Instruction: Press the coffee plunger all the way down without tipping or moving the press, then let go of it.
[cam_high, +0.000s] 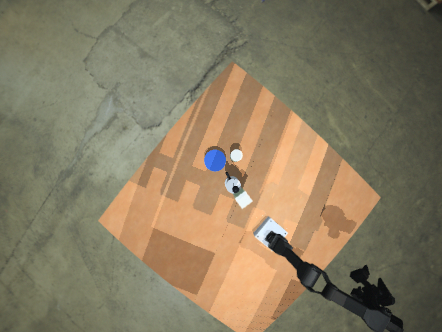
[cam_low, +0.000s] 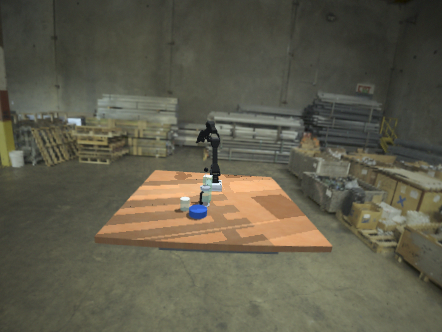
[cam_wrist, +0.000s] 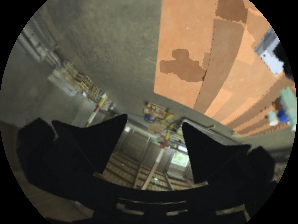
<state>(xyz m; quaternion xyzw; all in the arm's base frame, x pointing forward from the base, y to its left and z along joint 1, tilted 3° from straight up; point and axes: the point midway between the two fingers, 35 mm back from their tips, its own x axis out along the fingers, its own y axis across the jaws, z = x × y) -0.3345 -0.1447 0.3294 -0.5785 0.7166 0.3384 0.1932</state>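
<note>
Right now the coffee press is 720 mm ahead of my gripper tip, 230 mm below it and 70 mm to the left of it.
</note>
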